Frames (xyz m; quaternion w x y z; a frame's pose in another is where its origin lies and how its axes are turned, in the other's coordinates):
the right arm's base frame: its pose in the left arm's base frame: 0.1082 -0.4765 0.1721 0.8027 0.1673 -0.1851 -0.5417
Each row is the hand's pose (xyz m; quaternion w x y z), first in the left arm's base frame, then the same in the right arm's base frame.
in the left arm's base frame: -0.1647 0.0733 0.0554 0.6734 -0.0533 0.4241 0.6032
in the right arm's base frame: -0.6197 -0.0788 -0.0090 0.1264 -0.2735 0.5371 0.7879
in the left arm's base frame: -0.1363 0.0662 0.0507 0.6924 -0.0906 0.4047 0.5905
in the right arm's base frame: -0.6039 -0.0606 -0.0262 0.1458 -0.2985 0.5027 0.7981
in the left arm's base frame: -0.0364 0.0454 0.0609 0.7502 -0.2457 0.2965 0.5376
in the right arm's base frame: -0.5489 0.0174 -0.0637 0.2150 -0.3838 0.3337 0.8337
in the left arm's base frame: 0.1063 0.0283 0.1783 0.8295 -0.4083 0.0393 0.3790
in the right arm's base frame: -0.4702 0.1817 -0.0280 0.3850 -0.4177 0.0273 0.8226
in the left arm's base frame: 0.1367 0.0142 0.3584 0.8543 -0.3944 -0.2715 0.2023
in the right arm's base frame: -0.4257 0.2857 0.1161 0.5604 -0.2750 -0.2396 0.7436
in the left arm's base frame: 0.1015 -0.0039 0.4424 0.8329 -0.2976 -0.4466 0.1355
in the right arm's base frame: -0.4112 0.2902 0.2077 0.6280 -0.1112 -0.3428 0.6897
